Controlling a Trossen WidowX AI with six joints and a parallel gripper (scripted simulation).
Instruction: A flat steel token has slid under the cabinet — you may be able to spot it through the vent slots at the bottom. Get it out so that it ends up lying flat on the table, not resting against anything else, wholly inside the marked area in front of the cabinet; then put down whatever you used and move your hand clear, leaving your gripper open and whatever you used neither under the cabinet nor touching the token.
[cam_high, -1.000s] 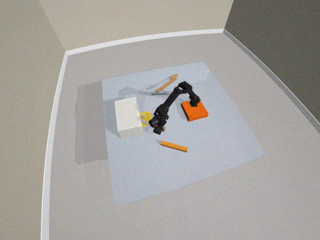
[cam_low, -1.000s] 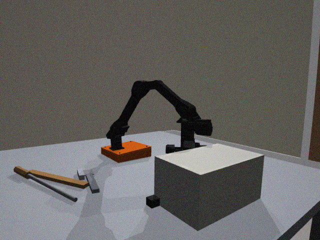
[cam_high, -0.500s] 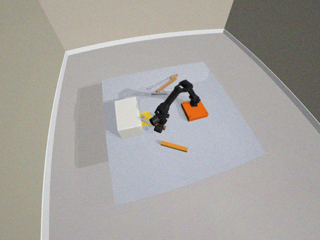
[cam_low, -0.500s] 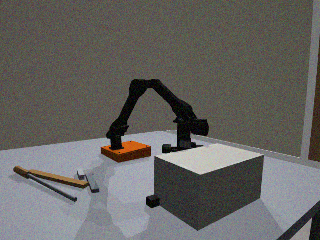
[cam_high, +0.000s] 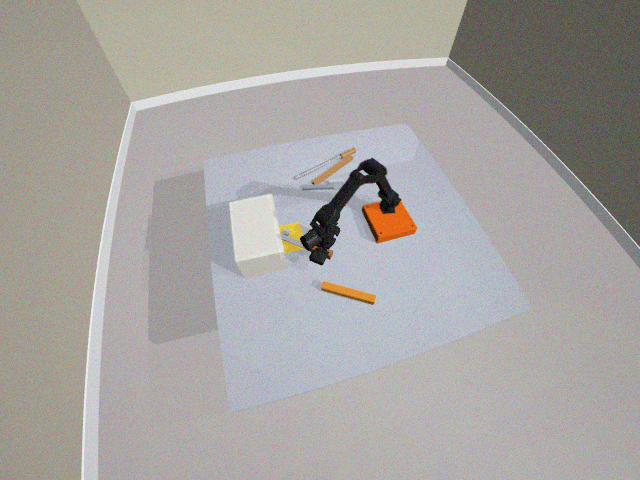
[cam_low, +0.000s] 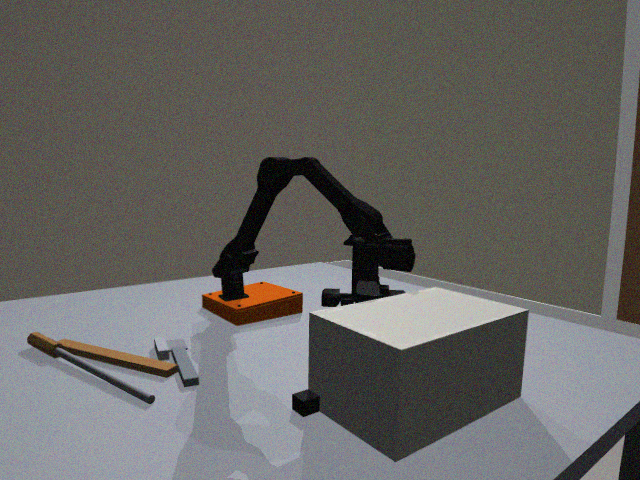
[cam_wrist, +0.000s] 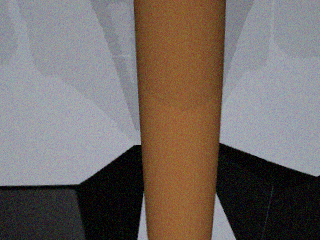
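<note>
My gripper tip is 70 mm past the orange flat bar, 200 mm to the right of it and 10 mm below it. Also, from my gripper tip: small grey token (160 mm ahead, 130 mm to the right); wooden stick (120 mm behind, 510 mm to the right).
</note>
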